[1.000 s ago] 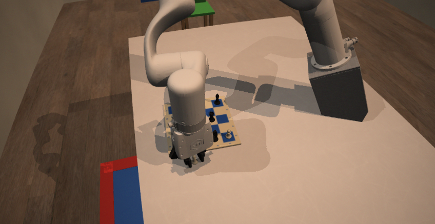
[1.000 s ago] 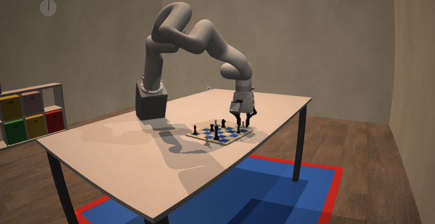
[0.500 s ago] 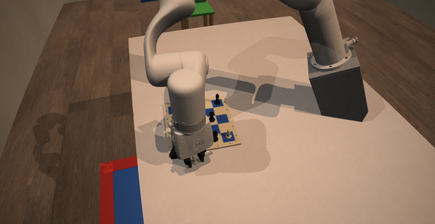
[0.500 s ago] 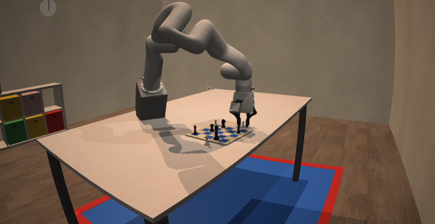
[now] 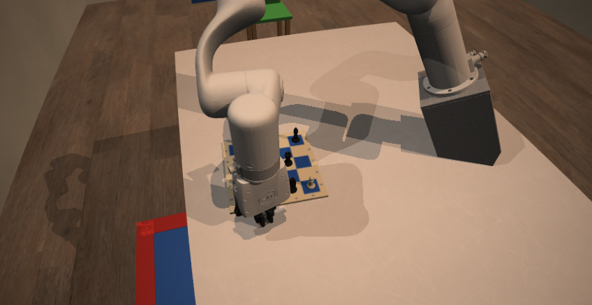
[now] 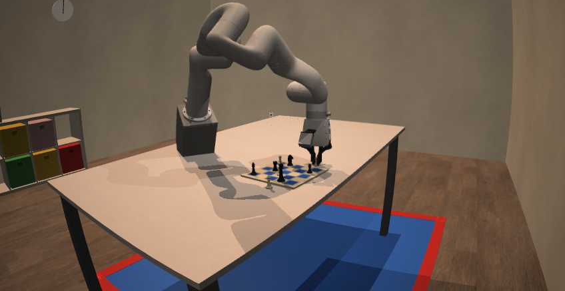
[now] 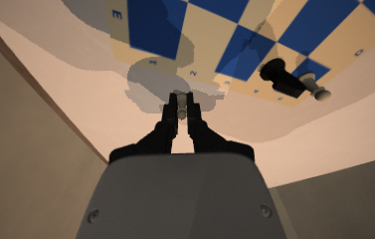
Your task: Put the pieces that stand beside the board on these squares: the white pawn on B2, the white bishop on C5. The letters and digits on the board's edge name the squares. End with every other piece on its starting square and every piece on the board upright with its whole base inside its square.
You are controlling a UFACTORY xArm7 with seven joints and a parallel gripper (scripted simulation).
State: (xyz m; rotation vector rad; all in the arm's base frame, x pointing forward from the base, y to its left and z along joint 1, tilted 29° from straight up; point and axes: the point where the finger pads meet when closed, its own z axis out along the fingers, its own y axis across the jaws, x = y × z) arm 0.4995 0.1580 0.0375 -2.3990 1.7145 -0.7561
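Now: hand 1 cm past the tall black piece, 22 cm to the left of it and 1 cm below it. Also, from my hand: white bishop: 1 cm behind, 28 cm to the right; black pawn: 3 cm ahead, 10 cm to the right, 1 cm below; chessboard: 4 cm behind, 14 cm to the right, 2 cm below.
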